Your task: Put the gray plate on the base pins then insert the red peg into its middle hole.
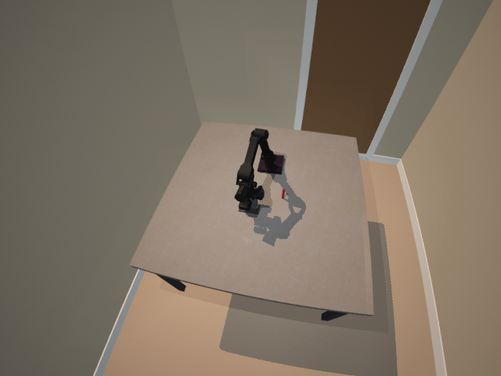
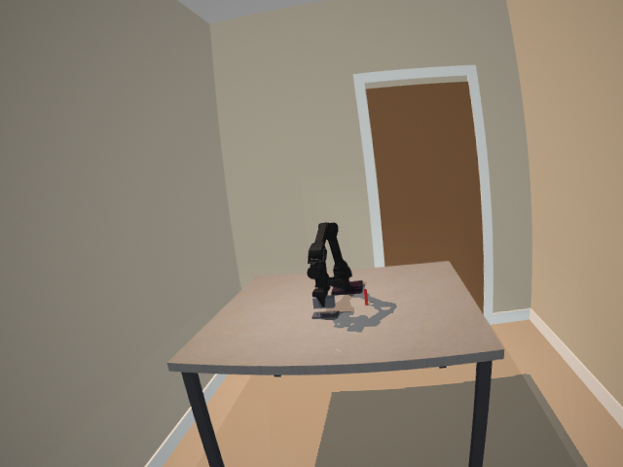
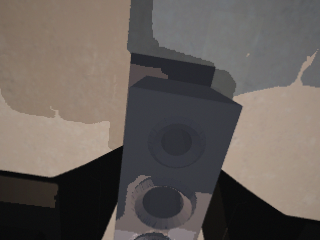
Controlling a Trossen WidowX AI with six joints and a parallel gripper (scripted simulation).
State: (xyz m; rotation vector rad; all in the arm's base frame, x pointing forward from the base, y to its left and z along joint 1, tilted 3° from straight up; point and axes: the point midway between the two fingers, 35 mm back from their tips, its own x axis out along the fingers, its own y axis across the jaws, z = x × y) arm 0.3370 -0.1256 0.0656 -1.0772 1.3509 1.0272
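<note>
My gripper tip is 50 mm above the base. The rest, counted from my gripper tip: red peg 80 mm behind, 210 mm to the left, 10 mm below; then gray plate 30 mm above.
</note>
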